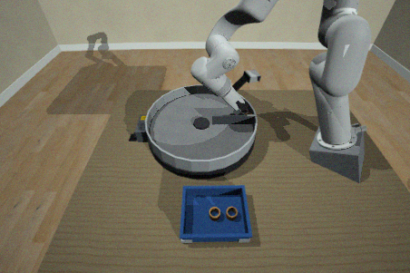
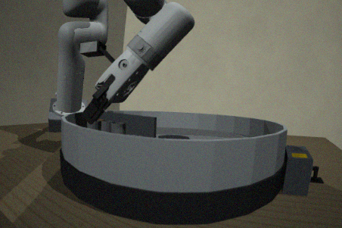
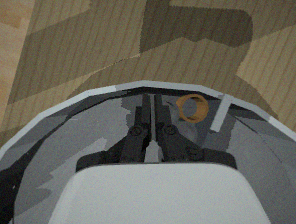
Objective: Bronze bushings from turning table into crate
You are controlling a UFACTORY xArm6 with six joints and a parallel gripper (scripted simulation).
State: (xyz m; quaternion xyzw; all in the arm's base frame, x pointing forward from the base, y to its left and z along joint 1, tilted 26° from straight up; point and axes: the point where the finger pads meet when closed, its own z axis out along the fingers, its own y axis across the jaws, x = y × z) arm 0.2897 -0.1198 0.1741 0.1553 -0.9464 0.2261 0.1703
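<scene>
Now: the grey turning table 160 mm ahead of my hand, 60 mm to the left of it and 50 mm below it. The rest, counted from my hand: blue crate (110 mm ahead, 400 mm to the left, 70 mm below).
</scene>
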